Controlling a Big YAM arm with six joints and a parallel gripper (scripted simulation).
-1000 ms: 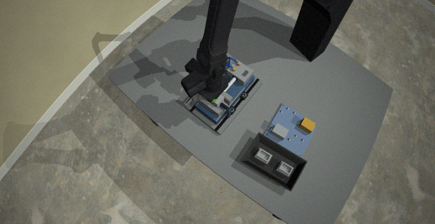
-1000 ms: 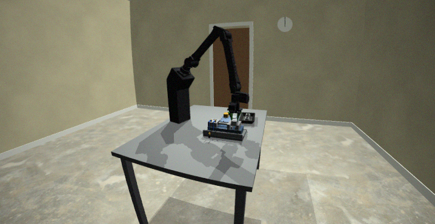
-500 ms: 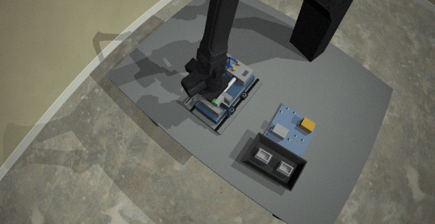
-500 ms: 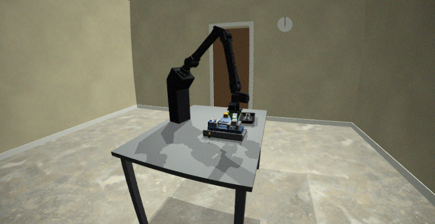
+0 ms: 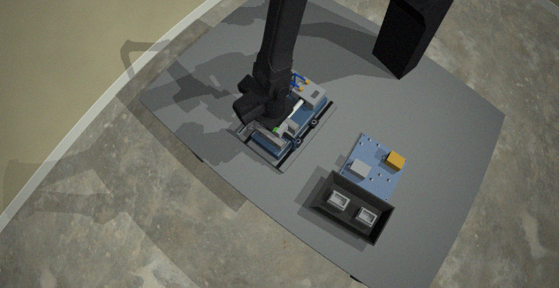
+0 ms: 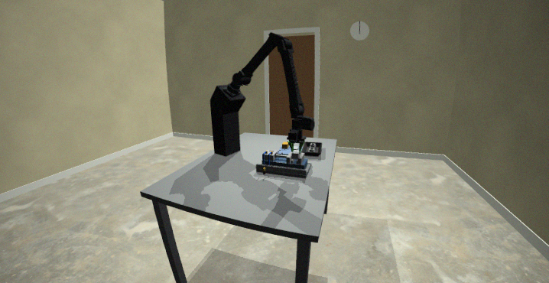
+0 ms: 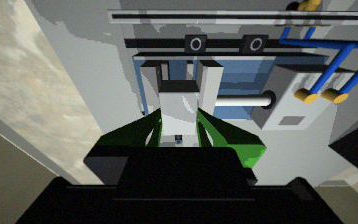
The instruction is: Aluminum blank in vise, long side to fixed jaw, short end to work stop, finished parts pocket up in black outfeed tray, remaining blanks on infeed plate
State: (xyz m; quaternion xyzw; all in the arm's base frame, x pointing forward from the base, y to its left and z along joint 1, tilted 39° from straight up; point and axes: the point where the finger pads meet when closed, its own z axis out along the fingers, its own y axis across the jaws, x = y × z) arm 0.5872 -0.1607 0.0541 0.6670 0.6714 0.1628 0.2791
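Now: hand 30 mm short of the fixed jaw and 40 mm above it. Round my hand: moving jaw (40 mm behind, 40 mm below); blue infeed plate (100 mm behind, 330 mm to the left, 110 mm below); white rod (90 mm behind, 10 mm to the left, 40 mm below).
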